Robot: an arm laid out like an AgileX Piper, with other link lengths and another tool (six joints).
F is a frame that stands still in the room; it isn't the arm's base.
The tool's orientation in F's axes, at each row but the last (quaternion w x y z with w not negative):
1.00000, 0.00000, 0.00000, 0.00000
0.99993, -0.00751, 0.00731, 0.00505
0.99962, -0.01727, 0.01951, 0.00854
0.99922, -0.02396, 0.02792, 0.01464
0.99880, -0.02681, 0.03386, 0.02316
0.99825, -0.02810, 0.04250, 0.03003
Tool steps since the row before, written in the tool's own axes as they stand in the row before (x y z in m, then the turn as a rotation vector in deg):
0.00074, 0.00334, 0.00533, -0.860, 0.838, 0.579
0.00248, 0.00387, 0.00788, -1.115, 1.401, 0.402
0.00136, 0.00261, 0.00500, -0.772, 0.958, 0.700
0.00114, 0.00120, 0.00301, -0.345, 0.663, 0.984
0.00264, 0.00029, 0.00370, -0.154, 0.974, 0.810
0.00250, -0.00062, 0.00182, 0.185, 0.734, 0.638
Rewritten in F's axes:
0.00074, 0.00334, 0.00533, -0.860, 0.838, 0.579
0.00255, 0.00401, 0.00778, -1.123, 1.396, 0.397
0.00151, 0.00280, 0.00485, -0.761, 0.969, 0.697
0.00127, 0.00138, 0.00288, -0.310, 0.700, 0.970
0.00286, 0.00061, 0.00349, -0.147, 1.009, 0.767
0.00268, -0.00037, 0.00163, 0.191, 0.780, 0.579

